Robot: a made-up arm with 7 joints.
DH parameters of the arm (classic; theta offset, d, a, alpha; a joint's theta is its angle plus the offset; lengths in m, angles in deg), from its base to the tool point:
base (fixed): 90 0.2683 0.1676 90
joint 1: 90 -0.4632 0.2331 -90
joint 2: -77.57 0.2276 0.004 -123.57
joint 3: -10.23 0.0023 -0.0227 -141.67
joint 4: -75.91 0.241 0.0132 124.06
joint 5: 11.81 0.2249 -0.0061 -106
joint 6: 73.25 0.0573 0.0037 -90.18
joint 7: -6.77 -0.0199 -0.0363 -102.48
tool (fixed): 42.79 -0.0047 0 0
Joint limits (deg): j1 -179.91..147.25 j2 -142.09..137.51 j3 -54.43..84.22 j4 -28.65..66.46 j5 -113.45..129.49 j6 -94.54..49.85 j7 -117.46..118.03
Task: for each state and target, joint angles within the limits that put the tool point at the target. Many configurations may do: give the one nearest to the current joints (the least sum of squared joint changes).
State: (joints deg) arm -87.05 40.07 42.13 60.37 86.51 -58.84 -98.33
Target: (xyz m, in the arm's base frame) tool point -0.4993 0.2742 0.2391
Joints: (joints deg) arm -126.71 23.58 21.76 66.46 83.94 -61.28 -97.90
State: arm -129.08 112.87 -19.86 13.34 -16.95 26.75 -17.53
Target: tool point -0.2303 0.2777 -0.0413
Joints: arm -171.45 129.74 -22.59 -6.45 -8.72 22.30 -4.48
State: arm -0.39 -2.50 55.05 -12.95 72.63 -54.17 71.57
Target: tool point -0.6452 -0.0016 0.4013
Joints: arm -19.51 6.35 17.49 20.55 73.61 -54.17 70.29
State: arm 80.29 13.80 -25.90 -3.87 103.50 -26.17 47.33
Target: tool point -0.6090 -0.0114 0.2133
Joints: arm 55.39 -11.14 -17.12 6.64 108.26 -27.41 42.65
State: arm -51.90 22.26 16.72 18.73 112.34 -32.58 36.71
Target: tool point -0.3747 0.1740 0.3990
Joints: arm -56.91 64.96 -17.54 21.09 97.76 -27.83 41.73
